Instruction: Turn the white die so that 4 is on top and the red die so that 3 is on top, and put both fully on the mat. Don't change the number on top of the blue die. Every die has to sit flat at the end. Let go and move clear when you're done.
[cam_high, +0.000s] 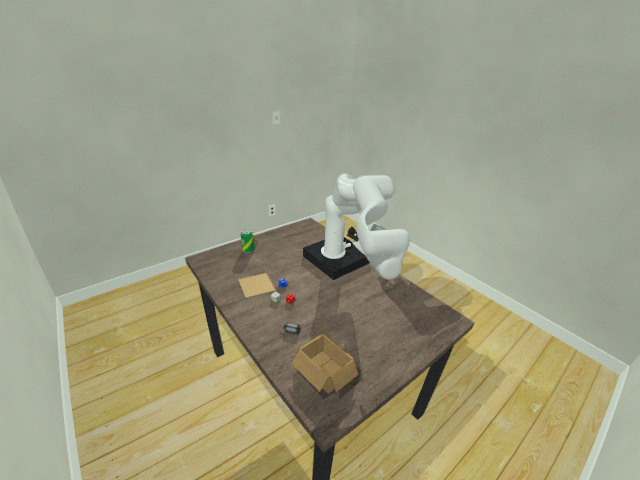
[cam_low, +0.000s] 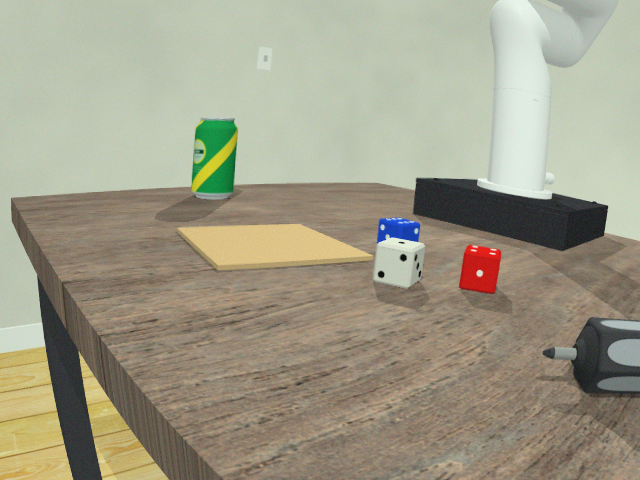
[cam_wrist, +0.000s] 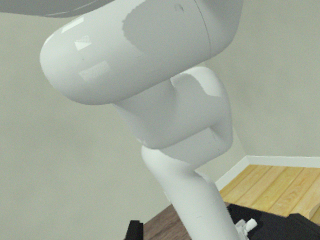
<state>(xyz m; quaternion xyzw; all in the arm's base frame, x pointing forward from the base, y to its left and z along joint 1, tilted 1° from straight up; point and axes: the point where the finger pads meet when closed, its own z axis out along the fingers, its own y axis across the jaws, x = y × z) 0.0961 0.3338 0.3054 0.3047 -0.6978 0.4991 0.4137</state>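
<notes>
My gripper is now 22 cm short of the blue die, 26 cm to the left of it and 34 cm above it. Also, from my hand: red die 23 cm ahead, 14 cm to the right, 34 cm below; then cardboard box 27 cm ahead, 24 cm to the left, 31 cm below; then screwdriver 30 cm ahead, 1 cm to the left, 34 cm below.
</notes>
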